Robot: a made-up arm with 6 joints.
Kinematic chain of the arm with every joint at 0, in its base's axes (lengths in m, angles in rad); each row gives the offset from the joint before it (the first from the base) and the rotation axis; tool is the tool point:
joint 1: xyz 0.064 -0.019 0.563 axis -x
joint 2: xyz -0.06 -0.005 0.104 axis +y
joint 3: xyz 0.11 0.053 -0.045 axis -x
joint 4: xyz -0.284 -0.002 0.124 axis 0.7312 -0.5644 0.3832
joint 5: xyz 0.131 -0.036 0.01 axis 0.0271 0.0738 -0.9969
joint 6: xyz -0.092 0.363 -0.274 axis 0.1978 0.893 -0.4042
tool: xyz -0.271 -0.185 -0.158
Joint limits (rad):
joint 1: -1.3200..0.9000
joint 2: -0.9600..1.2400
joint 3: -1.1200..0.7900
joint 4: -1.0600..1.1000
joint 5: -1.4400..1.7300
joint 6: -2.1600..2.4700
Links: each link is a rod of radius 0.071 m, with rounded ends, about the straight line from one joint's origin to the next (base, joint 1, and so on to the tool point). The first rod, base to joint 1, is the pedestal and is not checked.
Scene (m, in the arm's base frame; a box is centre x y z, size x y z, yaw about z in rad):
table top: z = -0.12
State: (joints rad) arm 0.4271 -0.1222 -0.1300 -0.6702 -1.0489 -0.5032
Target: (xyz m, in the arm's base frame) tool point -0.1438 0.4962 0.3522
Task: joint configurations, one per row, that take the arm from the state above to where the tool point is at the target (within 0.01 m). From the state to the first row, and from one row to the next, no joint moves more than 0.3 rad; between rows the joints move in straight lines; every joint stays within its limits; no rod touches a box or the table.
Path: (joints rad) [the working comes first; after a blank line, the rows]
Joints at the target: 0.9000 0.6040 -0.7351 0.4414 0.5387 -0.1577
Straight joint move there: clear.

1: 0.5059 -0.0012 -0.2309 -0.4849 -0.7843 -0.4456
2: 0.5847 0.1199 -0.3317 -0.2997 -0.5197 -0.3880
3: 0.6636 0.2409 -0.4326 -0.1144 -0.2551 -0.3305
4: 0.7424 0.3619 -0.5334 0.0709 0.0095 -0.2729
5: 0.8212 0.4829 -0.6343 0.2561 0.2741 -0.2153
6: 0.9000 0.6040 -0.7351 0.4414 0.5387 -0.1577

